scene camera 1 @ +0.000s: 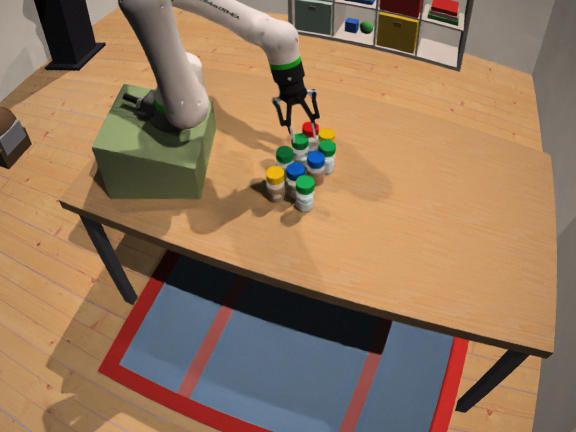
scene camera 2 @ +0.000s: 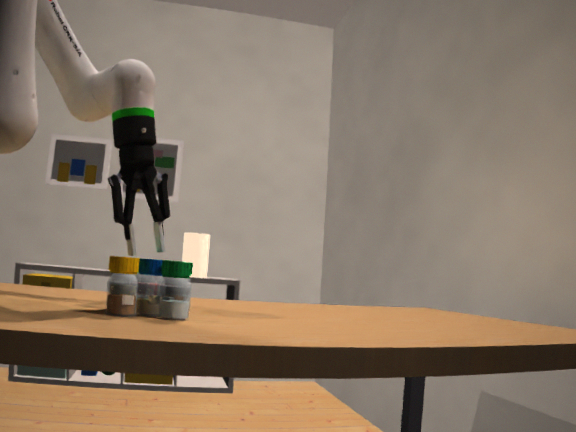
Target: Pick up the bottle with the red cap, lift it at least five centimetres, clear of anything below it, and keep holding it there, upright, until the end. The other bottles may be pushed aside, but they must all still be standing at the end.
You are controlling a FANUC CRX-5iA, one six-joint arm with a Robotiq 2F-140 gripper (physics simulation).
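Places are measured from the arm's base along level axes (x ahead, y left, z up), in centimetres.
Pixels of known places: gripper, fingertip midpoint: [scene camera 1: 304, 138] [scene camera 2: 146, 253].
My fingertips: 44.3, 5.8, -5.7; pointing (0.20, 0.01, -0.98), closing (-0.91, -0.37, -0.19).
Note:
For each thing: its top centre in the pictures, then the offset to it from my fingertips, as dx, dy, dz. Level surfaces: height alone.
- bottle with the red cap, middle of its top: [scene camera 1: 310, 126] +0.1, +7.7, -1.2
- yellow-capped bottle, middle of its top: [scene camera 1: 326, 133] +6.0, +5.8, -1.2
- yellow cap, middle of its top: [scene camera 2: 124, 257] [scene camera 1: 274, 172] -4.9, -16.1, -1.2
- front green cap, middle of its top: [scene camera 2: 177, 261] [scene camera 1: 305, 181] +4.6, -17.5, -1.2
- table, its level: dz -11.7
The bottle with the red cap [scene camera 1: 310, 128] stands at the back of a tight cluster; a finger partly covers it, and I cannot make it out in scene camera 2. My gripper [scene camera 1: 304, 141] [scene camera 2: 145, 252] is partly open and empty, pointing down. In scene camera 2 its tips hang just above the cap level of the front bottles. In scene camera 1 its tips show either side of the near green cap [scene camera 1: 300, 141], just in front of the red cap. A yellow-capped bottle [scene camera 1: 326, 135] stands to the right of the red one. All the bottles I can see stand upright.
Nearer bottles have green caps [scene camera 1: 284, 154] [scene camera 1: 327, 148], blue caps [scene camera 1: 315, 160] [scene camera 1: 295, 172], a yellow cap [scene camera 1: 275, 175] [scene camera 2: 124, 264] and a front green cap [scene camera 1: 305, 184] [scene camera 2: 176, 269]. The green robot base [scene camera 1: 152, 170] stands left on the table [scene camera 1: 425, 225] [scene camera 2: 375, 330].

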